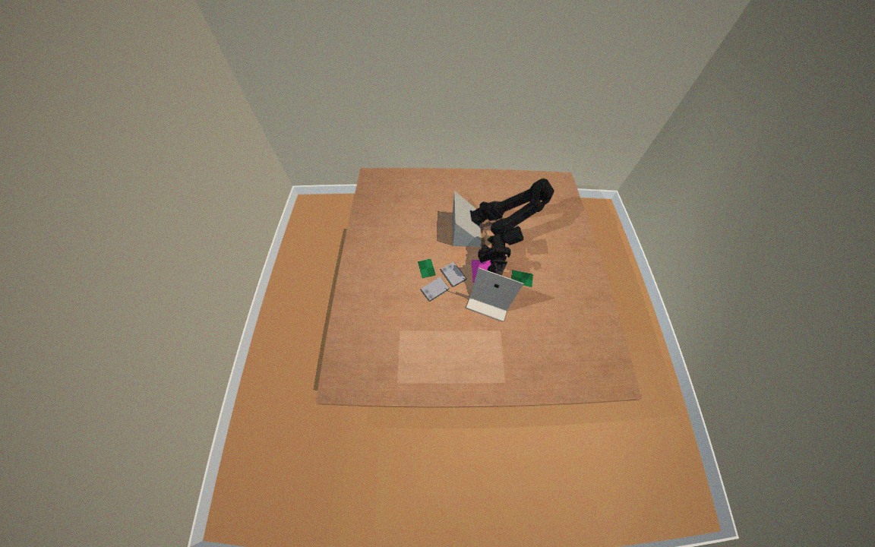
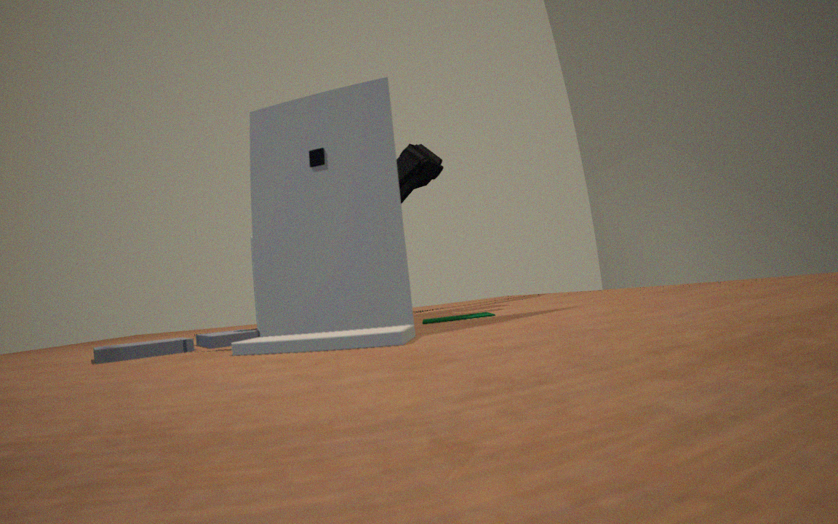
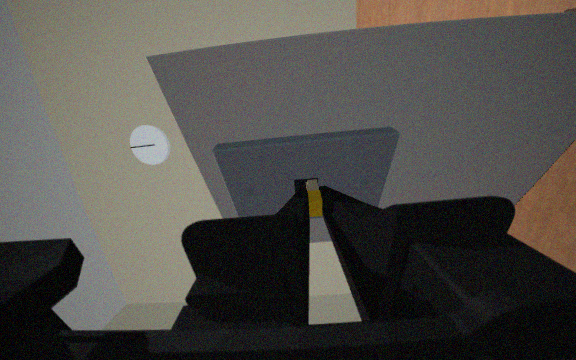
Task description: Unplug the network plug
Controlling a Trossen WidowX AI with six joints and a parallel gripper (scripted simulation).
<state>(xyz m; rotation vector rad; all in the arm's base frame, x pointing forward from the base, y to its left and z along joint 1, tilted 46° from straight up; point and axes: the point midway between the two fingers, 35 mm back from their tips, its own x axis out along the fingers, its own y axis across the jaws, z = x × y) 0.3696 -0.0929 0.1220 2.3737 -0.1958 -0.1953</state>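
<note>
The magenta marked square lies 150 mm behind my gripper tip and 190 mm below it. The rest, counted from my gripper tip: network plug right at my gripper tip; grey panel 30 mm ahead, 10 mm to the right, 70 mm below.
</note>
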